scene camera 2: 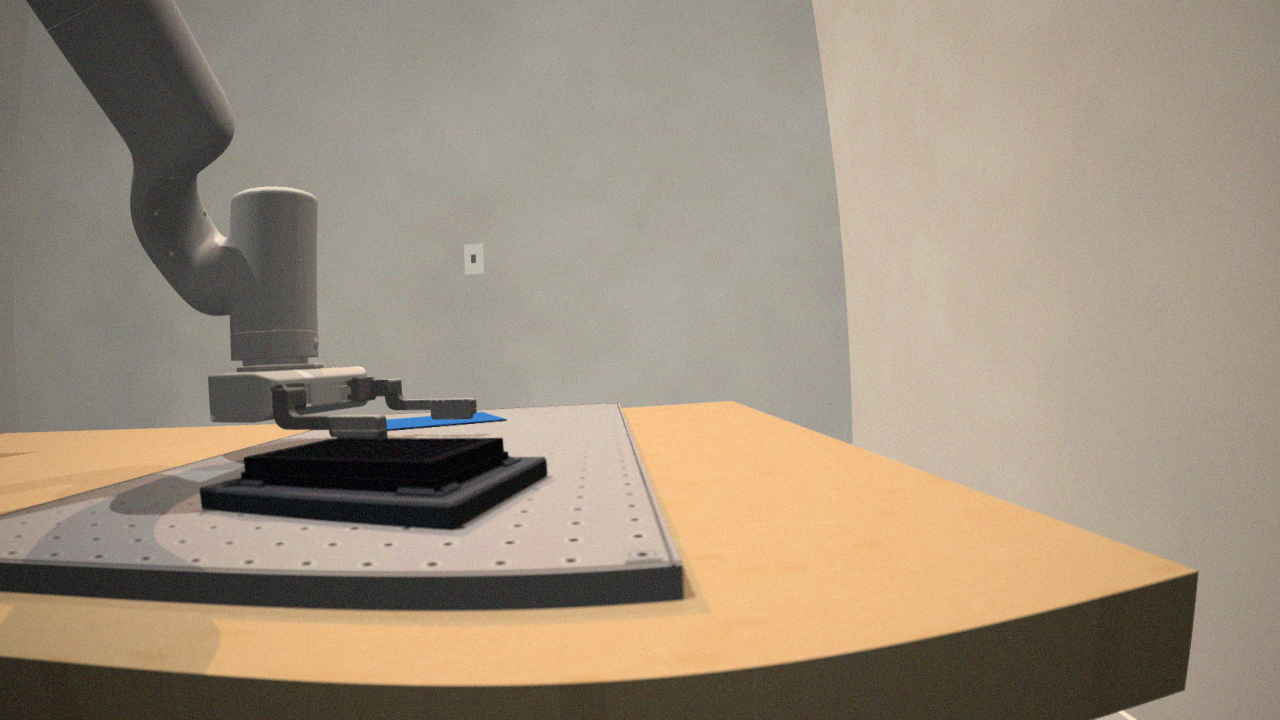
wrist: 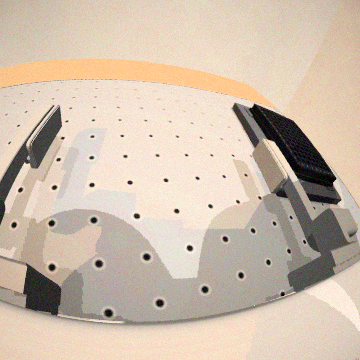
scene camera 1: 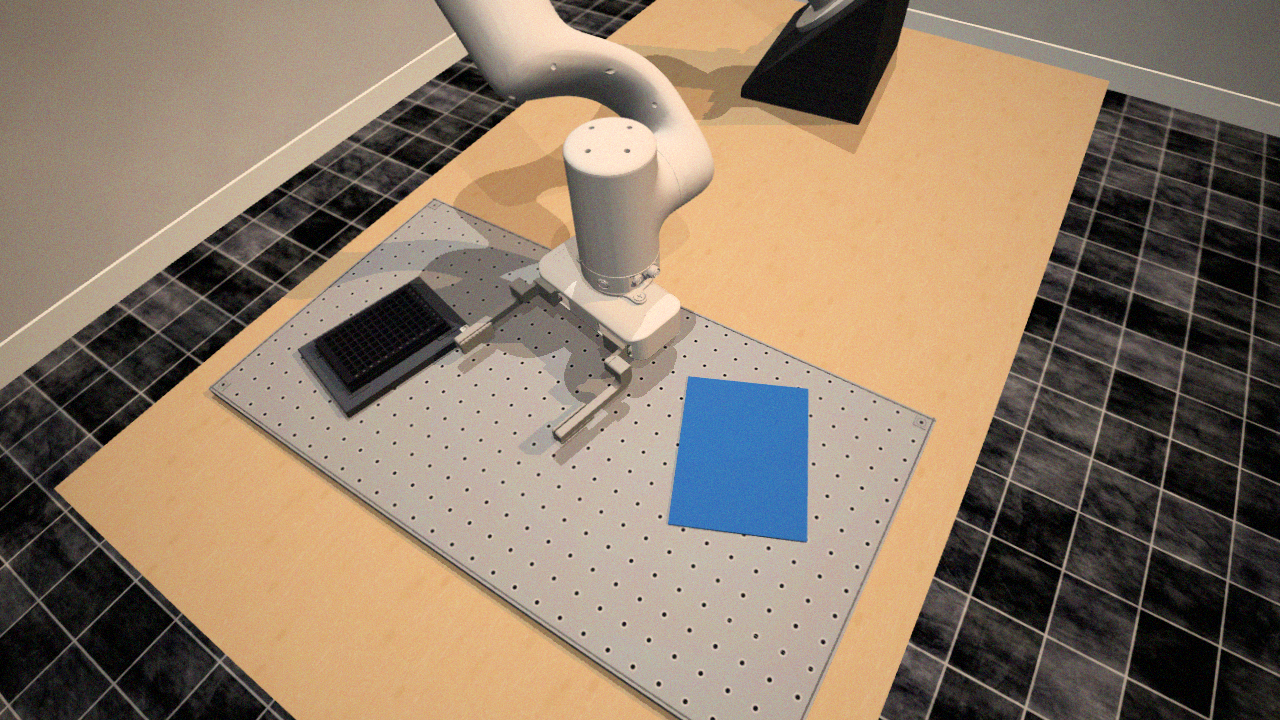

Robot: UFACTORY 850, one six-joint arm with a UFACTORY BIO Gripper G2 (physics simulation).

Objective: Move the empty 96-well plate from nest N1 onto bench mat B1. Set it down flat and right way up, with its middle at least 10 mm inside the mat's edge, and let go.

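The black 96-well plate sits flat in the dark grey nest N1. The blue mat B1 lies on the pegboard at the right in scene camera 1; it does not show in the wrist view. My gripper is open and empty, low over the pegboard between nest and mat. One fingertip is close to the nest's mat-side edge and partly overlaps the nest in the wrist view; the other is on the mat's side. Their exact height is hard to tell.
The pegboard carries nest and mat and lies on the wooden table. A black wedge-shaped block stands at the table's back. A wall rises behind the table.
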